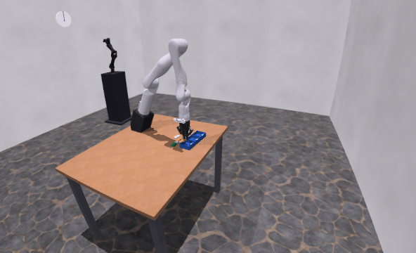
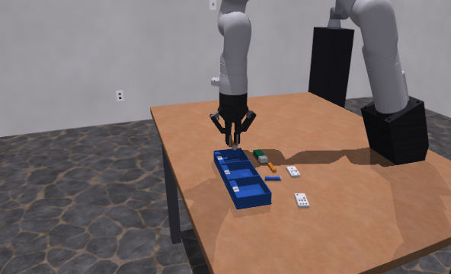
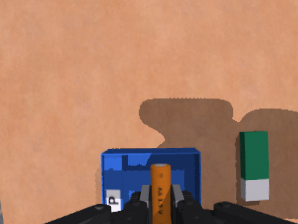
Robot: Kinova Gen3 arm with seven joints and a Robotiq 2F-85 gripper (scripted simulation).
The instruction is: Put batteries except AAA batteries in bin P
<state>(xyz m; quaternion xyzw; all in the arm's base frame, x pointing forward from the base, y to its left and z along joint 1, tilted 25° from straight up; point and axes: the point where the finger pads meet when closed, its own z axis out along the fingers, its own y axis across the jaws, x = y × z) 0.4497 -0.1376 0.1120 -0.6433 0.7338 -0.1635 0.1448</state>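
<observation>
The blue three-compartment bin is 90 mm to the left of my hand, 60 mm below it and 20 mm ahead of it. Round my hand: green thing 90 mm behind, 70 mm below, 10 mm to the left; large orange battery 20 mm below; small orange battery 90 mm behind, 80 mm to the left, 70 mm below.
</observation>
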